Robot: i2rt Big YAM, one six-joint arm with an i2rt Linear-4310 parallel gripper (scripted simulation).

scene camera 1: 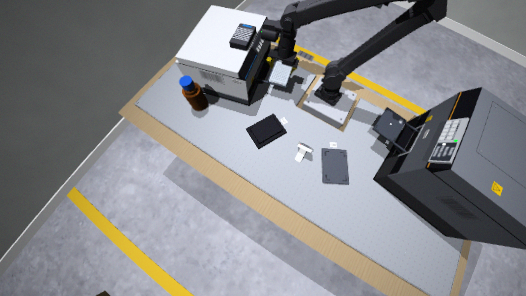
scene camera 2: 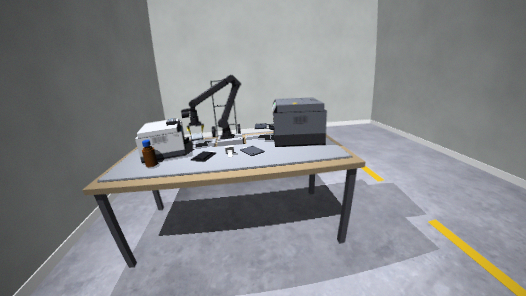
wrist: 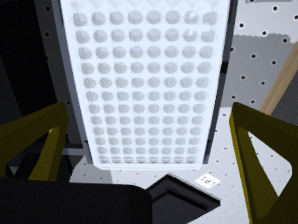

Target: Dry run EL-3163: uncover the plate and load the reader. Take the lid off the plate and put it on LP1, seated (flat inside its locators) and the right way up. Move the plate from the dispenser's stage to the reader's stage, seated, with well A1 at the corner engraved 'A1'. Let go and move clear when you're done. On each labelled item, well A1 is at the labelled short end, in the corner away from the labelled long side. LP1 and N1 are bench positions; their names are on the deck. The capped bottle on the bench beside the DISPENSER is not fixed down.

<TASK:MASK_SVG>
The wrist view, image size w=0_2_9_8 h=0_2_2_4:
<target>my gripper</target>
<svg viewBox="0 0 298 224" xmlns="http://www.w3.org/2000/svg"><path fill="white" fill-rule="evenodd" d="M234 102L229 117L229 127L249 223L298 224L298 126L269 116L239 102ZM248 132L291 164L292 176L279 197L259 162ZM0 125L0 224L152 224L152 196L144 188L130 184L56 182L68 127L68 116L64 102L55 103L25 117ZM49 131L40 157L29 178L7 178L5 174L6 164Z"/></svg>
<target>white well plate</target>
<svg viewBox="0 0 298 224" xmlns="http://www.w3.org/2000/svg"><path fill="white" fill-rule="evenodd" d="M60 0L77 95L93 164L99 169L107 170L200 169L204 159L216 99L230 0Z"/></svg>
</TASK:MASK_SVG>
